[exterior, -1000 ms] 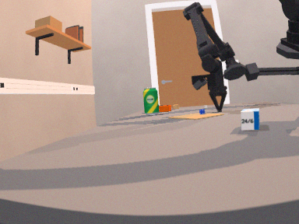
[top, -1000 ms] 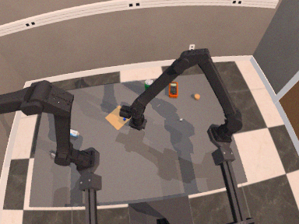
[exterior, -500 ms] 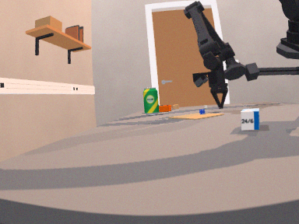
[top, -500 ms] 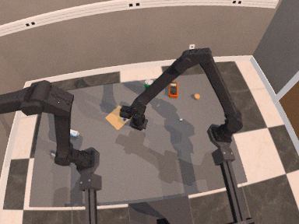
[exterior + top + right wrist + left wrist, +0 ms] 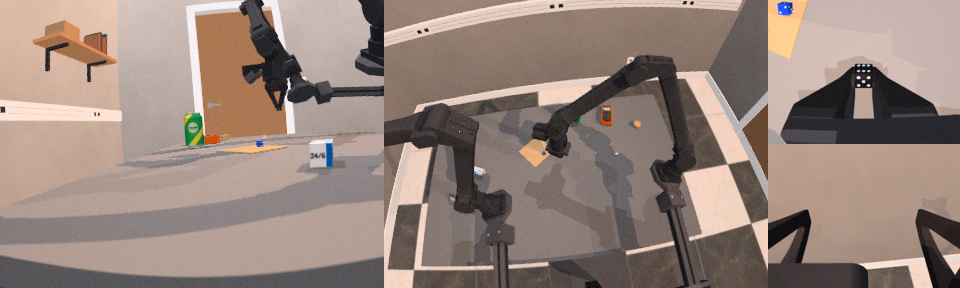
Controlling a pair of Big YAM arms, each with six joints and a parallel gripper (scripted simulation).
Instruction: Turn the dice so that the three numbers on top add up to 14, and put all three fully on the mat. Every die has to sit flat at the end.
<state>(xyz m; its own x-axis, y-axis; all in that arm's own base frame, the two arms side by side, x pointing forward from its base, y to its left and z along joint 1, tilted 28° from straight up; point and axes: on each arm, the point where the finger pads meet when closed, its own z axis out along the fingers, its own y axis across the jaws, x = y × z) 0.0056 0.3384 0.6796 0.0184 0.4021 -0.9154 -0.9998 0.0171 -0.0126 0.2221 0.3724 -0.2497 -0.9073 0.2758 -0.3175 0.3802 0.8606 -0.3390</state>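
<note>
Right now my right hand is 11 cm above the blue die, 8 cm to the right of it and 8 cm short of it. Round my right hand: mat: 12 cm to the left, 12 cm below, 11 cm ahead; then black die: right at my right hand.
</note>
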